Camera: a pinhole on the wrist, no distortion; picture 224 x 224 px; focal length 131.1 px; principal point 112.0 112.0 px. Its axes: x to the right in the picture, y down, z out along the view. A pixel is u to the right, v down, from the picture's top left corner.
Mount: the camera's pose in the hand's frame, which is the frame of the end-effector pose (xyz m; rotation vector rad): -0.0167 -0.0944 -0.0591 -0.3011 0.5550 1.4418
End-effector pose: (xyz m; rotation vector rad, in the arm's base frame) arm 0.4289 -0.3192 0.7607 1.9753 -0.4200 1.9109
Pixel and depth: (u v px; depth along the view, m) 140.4 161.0 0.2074
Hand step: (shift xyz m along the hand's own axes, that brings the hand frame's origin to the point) -0.0548 0.0600 0.1014
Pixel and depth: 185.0 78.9 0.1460
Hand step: 0.0481 0.0453 0.0155
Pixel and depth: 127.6 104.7 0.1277
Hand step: 0.0134 -0.0166 0.0390
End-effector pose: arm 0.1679 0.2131 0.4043 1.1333 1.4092 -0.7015
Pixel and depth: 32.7 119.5 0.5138
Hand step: 0.0348 -0.0897 0.5399
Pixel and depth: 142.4 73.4 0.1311
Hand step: 0.0455 -0.0057 0.0296
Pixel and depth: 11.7 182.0 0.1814
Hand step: -0.0846 -0.1069 0.1792
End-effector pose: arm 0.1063 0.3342 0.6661 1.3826 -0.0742 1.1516
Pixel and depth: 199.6 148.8 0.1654
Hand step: -0.0294 0.0902 0.0274
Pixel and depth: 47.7 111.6 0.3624
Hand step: 0.0425 -0.0586 0.3386
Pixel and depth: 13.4 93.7 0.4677
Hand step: 0.1184 -0.1597 0.5103
